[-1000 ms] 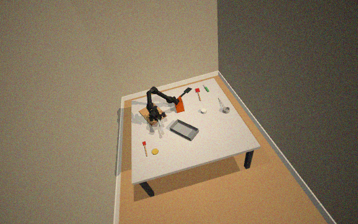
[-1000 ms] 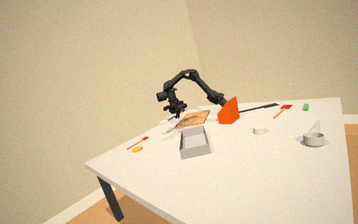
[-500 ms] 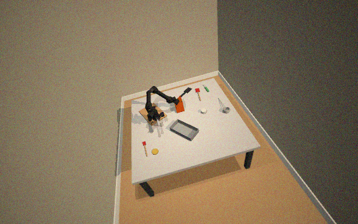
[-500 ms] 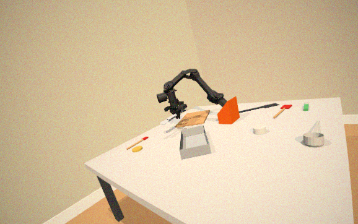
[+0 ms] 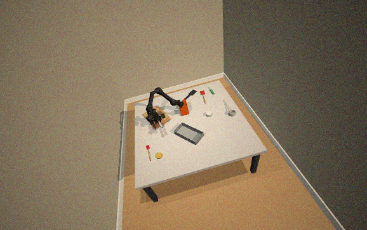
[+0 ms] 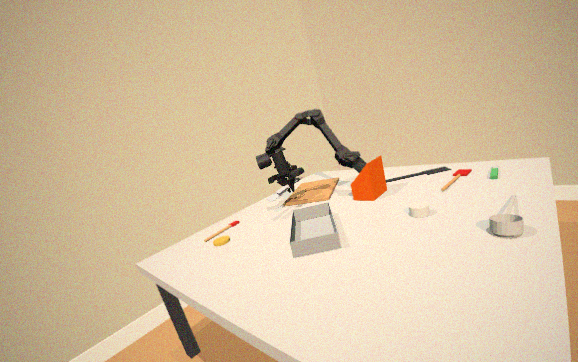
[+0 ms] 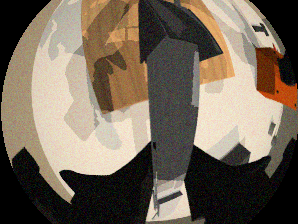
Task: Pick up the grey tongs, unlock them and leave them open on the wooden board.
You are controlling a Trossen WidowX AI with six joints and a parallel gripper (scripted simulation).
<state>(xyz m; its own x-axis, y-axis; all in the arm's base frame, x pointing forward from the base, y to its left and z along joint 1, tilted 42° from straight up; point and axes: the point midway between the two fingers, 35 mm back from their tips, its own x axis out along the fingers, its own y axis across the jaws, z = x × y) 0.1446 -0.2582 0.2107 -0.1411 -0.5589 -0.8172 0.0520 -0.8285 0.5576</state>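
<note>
Right now the wooden board is 21 cm behind my gripper tip, 7 cm below it and 2 cm to the right of it. Round my gripper tip: grey roasting tin 27 cm to the left, 25 cm ahead, 5 cm below; red spatula 67 cm to the left, 30 cm behind, 7 cm below; black spatula 50 cm to the left, 40 cm behind, 7 cm below.
</note>
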